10 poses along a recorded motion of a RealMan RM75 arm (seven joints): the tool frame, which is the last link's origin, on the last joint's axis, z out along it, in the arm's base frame.
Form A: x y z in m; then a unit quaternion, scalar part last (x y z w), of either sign.
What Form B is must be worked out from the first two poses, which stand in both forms.
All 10 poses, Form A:
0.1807 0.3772 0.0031 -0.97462 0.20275 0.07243 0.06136
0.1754 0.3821 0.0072 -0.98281 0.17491 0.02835 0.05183
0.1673 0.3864 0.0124 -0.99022 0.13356 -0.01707 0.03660
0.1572 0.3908 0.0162 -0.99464 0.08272 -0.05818 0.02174
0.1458 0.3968 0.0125 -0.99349 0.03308 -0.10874 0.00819
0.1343 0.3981 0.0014 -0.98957 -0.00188 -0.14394 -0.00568
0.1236 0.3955 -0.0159 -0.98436 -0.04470 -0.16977 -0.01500
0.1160 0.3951 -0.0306 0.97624 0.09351 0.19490 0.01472
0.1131 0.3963 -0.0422 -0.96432 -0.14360 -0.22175 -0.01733
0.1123 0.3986 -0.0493 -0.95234 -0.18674 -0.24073 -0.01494
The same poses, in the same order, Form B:
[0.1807 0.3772 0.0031], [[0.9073 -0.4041 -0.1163], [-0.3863 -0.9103 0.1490], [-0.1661 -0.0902 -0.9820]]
[0.1754 0.3821 0.0072], [[0.9372 -0.3467 -0.0376], [-0.3409 -0.9334 0.1118], [-0.0739 -0.0920 -0.9930]]
[0.1673 0.3864 0.0124], [[0.9637 -0.2633 0.0436], [-0.2658 -0.9616 0.0679], [0.0240 -0.0770 -0.9967]]
[0.1572 0.3908 0.0162], [[0.9795 -0.1620 0.1193], [-0.1671 -0.9854 0.0336], [0.1121 -0.0529 -0.9923]]
[0.1458 0.3968 0.0125], [[0.9742 -0.0639 0.2166], [-0.0675 -0.9977 0.0091], [0.2155 -0.0235 -0.9762]]
[0.1343 0.3981 0.0014], [[0.9586 0.0021 0.2849], [0.0054 -0.9999 -0.0107], [0.2849 0.0118 -0.9585]]
[0.1236 0.3955 -0.0159], [[0.9384 0.0829 0.3356], [0.0931 -0.9956 -0.0144], [0.3329 0.0447 -0.9419]]
[0.1160 0.3951 -0.0306], [[0.9065 0.1768 0.3833], [0.1883 -0.9821 0.0077], [0.3778 0.0652 -0.9236]]
[0.1131 0.3963 -0.0422], [[0.8604 0.2693 0.4326], [0.2846 -0.9582 0.0303], [0.4227 0.0971 -0.9011]]
[0.1123 0.3986 -0.0493], [[0.8144 0.3485 0.4641], [0.3629 -0.9298 0.0615], [0.4529 0.1184 -0.8837]]

